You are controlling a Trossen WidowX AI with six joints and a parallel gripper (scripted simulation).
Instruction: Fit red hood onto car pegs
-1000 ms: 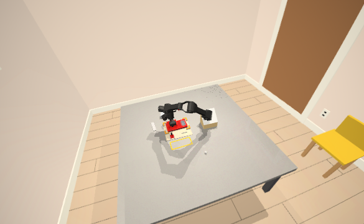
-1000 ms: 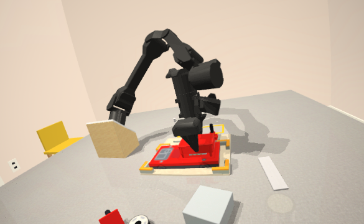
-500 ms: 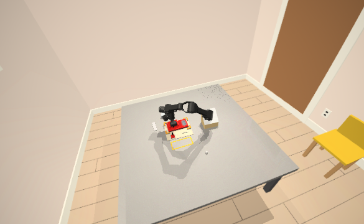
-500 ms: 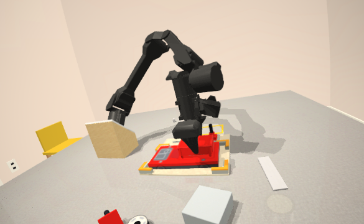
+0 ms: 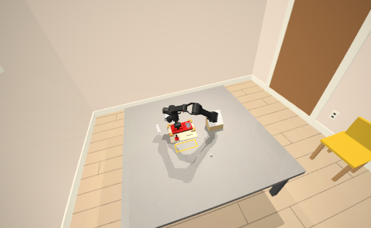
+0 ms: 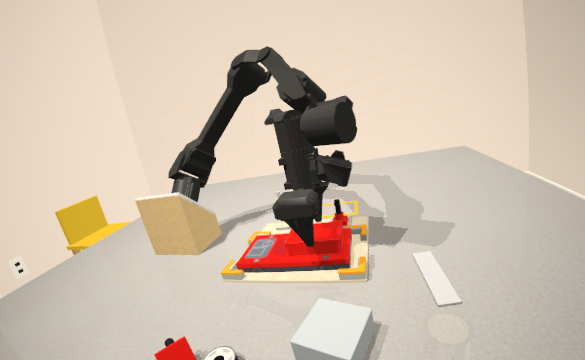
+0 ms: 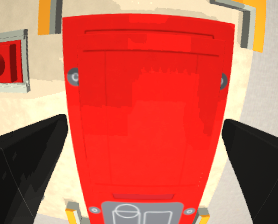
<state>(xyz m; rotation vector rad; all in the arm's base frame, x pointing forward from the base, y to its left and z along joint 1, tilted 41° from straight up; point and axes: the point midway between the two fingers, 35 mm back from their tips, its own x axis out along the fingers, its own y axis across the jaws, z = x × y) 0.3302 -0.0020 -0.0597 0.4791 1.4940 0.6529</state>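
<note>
Right now my gripper tip is 1 cm above the red hood. Also, from my gripper tip: wheel (25 cm to the right, 5 cm behind, 4 cm below); grey engine block (2 cm below).
</note>
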